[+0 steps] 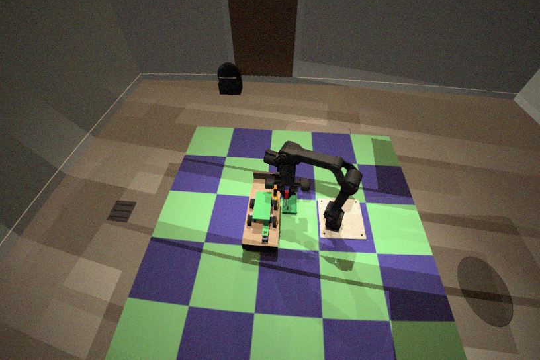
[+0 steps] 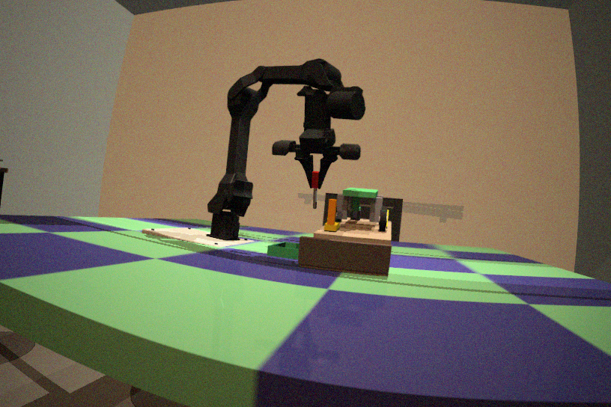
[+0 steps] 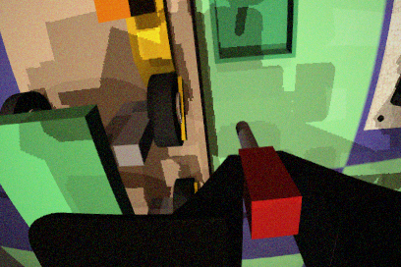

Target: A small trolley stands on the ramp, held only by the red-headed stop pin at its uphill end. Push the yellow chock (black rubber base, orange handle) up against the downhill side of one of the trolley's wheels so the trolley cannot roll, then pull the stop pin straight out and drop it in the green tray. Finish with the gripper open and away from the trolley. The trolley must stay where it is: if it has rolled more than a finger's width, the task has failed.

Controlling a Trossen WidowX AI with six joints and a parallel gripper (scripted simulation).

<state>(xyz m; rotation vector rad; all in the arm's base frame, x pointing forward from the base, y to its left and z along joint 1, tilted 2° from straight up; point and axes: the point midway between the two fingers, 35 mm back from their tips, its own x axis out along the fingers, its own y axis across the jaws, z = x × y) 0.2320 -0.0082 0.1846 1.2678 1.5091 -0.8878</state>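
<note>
My gripper tip is now 150 mm above the green tray, 60 mm to the left of it and 10 mm past it. Round my gripper tip: yellow chock 70 mm below, 60 mm ahead, 30 mm to the right; red-headed stop pin right at my gripper tip; trolley 90 mm ahead, 70 mm to the left, 40 mm below.
</note>
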